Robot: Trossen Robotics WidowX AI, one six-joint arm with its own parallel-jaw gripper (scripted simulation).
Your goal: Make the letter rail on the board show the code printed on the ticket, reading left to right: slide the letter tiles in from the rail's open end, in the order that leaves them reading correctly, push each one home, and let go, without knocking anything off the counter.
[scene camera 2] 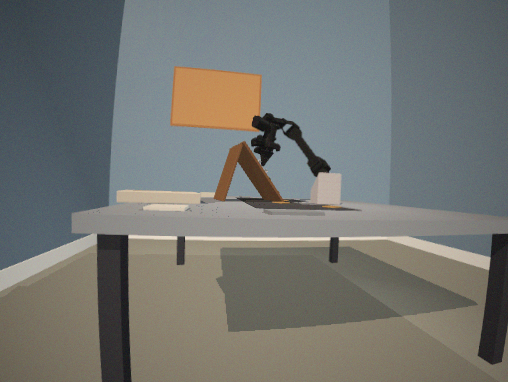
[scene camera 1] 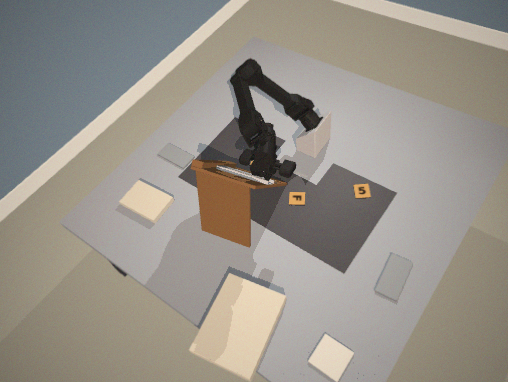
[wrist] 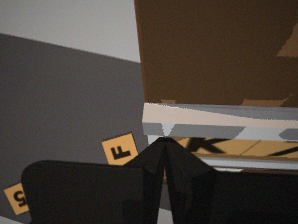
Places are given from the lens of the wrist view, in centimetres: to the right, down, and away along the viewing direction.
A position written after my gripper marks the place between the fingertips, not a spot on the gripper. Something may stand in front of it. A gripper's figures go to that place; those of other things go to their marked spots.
my gripper (wrist: 164, 143): 1, 2, 10
dark mat (wrist: 67, 102): -16, -2, 29
